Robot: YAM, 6 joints.
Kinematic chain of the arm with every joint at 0, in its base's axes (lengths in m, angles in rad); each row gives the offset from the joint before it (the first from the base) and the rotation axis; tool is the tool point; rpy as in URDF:
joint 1: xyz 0 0 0.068 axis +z
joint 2: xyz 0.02 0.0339 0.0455 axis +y
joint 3: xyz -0.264 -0.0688 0 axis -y
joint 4: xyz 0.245 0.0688 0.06 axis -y
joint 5: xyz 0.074 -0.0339 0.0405 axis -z
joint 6: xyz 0.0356 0 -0.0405 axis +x
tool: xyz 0 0 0 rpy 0 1.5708 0
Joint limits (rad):
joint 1: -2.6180..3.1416
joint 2: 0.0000..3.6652
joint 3: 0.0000..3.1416
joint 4: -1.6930..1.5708
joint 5: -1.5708..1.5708
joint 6: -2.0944..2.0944
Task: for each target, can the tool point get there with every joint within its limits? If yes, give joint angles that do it. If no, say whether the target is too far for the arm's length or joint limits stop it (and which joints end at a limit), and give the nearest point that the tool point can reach.
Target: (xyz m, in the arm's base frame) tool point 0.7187 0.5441 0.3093
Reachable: no: too far | nearest point 0.5030 0.3808 0.2492 | short by 0.277 m
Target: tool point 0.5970 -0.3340 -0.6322
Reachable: no: too far | nearest point 0.3997 -0.2236 -0.3136 | short by 0.391 m
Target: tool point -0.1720 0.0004 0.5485
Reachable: yes | joints -0.1957 0.4738 1.8623 -0.5865 1.1878 -1.2833
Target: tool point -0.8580 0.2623 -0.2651
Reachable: no: too far | nearest point -0.5686 0.1738 -0.1345 | short by 0.330 m
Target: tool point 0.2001 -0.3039 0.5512
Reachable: yes | joints 2.0737 0.5295 2.4395 -0.1613 0.9464 -1.7000
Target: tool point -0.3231 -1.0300 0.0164
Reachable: no: too far | nearest point -0.1925 -0.6137 0.0564 | short by 0.438 m
